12 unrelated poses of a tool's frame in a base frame.
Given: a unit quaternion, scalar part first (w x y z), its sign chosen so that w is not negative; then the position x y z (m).
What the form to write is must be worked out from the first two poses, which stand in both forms.
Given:
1: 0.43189 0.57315 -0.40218 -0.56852 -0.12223 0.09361 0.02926
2: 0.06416 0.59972 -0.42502 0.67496 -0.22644 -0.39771 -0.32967
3: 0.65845 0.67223 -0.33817 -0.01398 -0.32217 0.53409 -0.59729
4: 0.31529 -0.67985 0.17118 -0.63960 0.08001 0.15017 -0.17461
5: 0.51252 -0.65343 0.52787 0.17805 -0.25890 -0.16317 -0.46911
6: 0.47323 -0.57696 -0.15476 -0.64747 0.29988 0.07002 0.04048
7: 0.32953 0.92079 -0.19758 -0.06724 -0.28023 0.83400 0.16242
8: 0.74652 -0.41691 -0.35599 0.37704 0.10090 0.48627 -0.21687
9: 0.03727 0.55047 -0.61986 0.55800 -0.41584 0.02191 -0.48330
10: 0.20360 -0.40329 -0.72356 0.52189 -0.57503 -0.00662 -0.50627
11: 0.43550 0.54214 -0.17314 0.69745 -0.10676 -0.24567 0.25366
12: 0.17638 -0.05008 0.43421 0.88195 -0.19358 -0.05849 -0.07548
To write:
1: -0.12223 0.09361 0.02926 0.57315 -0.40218 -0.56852 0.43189
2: -0.22644 -0.39771 -0.32967 0.59972 -0.42502 0.67496 0.06416
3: -0.32217 0.53409 -0.59729 0.67223 -0.33817 -0.01398 0.65845
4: 0.08001 0.15017 -0.17461 -0.67985 0.17118 -0.63960 0.31529
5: -0.25890 -0.16317 -0.46911 -0.65343 0.52787 0.17805 0.51252
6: 0.29988 0.07002 0.04048 -0.57696 -0.15476 -0.64747 0.47323
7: -0.28023 0.83400 0.16242 0.92079 -0.19758 -0.06724 0.32953
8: 0.10090 0.48627 -0.21687 -0.41691 -0.35599 0.37704 0.74652
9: -0.41584 0.02191 -0.48330 0.55047 -0.61986 0.55800 0.03727
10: -0.57503 -0.00662 -0.50627 -0.40329 -0.72356 0.52189 0.20360
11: -0.10676 -0.24567 0.25366 0.54214 -0.17314 0.69745 0.43550
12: -0.19358 -0.05849 -0.07548 -0.05008 0.43421 0.88195 0.17638
